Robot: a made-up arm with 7 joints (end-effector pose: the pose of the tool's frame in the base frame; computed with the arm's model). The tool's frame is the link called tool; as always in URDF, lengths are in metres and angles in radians. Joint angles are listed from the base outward.
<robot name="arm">
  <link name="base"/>
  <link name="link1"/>
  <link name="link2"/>
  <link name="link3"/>
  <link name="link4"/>
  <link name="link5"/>
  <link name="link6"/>
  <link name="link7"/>
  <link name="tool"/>
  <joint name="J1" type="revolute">
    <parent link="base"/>
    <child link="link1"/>
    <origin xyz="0.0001 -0.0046 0.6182" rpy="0 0 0"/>
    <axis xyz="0 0 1"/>
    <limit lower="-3.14" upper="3.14" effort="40" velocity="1"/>
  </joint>
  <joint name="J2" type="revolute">
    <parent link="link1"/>
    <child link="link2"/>
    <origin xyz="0.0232 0.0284 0.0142" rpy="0 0 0"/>
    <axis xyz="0 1 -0.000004"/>
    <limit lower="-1.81" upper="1.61" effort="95" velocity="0.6"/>
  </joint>
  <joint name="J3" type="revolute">
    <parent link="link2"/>
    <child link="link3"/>
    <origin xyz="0.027 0.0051 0.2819" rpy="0 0 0"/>
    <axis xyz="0 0 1"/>
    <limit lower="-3.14" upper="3.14" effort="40" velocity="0.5"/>
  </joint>
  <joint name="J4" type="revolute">
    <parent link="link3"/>
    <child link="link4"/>
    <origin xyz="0.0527 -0.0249 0.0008" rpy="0 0 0"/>
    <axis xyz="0 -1 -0.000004"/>
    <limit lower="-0.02" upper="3.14" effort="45" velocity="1.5"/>
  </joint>
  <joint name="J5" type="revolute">
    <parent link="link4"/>
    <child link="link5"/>
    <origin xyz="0.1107 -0.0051 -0.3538" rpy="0 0 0"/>
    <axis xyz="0 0.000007 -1"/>
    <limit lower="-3.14" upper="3.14" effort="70" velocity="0.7"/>
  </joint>
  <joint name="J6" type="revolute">
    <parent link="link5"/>
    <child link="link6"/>
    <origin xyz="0.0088 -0.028 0.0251" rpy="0 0 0"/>
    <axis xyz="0 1 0.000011"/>
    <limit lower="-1.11" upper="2.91" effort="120" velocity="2.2"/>
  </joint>
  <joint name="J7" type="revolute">
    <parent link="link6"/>
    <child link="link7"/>
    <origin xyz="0.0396 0.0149 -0.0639" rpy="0 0 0"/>
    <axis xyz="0 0.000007 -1"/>
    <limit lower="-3.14" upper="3.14" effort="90" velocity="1.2"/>
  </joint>
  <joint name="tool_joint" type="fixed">
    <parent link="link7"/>
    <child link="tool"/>
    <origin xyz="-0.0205 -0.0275 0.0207" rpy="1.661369 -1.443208 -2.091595"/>
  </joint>
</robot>
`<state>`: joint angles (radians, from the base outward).
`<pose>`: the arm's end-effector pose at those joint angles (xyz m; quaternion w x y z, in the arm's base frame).
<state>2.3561 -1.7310 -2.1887 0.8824 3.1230 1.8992 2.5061</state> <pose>0.2796 0.1160 0.3475 0.0275 -0.2220 -0.8760 -0.4273</pose>
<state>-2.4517 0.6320 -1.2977 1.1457 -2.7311 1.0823 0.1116</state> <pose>-0.4793 0.1117 0.7623 0.9023 -0.0468 0.2820 -0.3228</pose>
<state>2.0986 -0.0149 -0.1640 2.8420 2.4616 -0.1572 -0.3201</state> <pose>-0.0696 0.1292 1.2817 0.5184 0.4374 0.3334 -0.6549</pose>
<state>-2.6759 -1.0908 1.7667 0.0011 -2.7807 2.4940 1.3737</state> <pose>0.0541 -0.2276 0.6514 0.1370 -0.2377 -0.1850 0.9437</pose>
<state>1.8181 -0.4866 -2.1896 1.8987 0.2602 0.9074 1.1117</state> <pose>0.3334 -0.3205 0.9602 0.1467 -0.2458 -0.3841 -0.8778</pose>
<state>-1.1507 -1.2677 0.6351 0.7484 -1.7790 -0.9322 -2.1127</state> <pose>0.2411 0.1392 0.9228 0.0114 0.1765 0.4402 0.8803</pose>
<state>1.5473 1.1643 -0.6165 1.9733 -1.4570 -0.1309 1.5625</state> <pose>0.1870 0.6205 0.5538 0.2622 0.5186 -0.7984 0.1574</pose>
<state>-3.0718 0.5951 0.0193 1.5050 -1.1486 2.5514 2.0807</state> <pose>-0.5391 -0.0270 0.6952 0.1337 -0.3906 0.8979 0.1527</pose>
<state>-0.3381 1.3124 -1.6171 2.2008 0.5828 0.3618 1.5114</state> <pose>0.4803 -0.4385 0.7979 0.3921 0.5664 0.6175 0.3797</pose>
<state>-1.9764 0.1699 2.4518 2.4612 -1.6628 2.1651 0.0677</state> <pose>0.1173 -0.1563 1.2564 0.2397 -0.5986 -0.7513 -0.1405</pose>
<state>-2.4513 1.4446 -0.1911 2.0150 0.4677 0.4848 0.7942</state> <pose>-0.5044 -0.3251 0.3446 0.4054 0.6585 -0.2390 0.5873</pose>
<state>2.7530 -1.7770 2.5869 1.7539 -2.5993 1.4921 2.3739</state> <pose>0.2456 -0.4226 0.2697 0.1114 -0.3291 -0.8511 0.3937</pose>
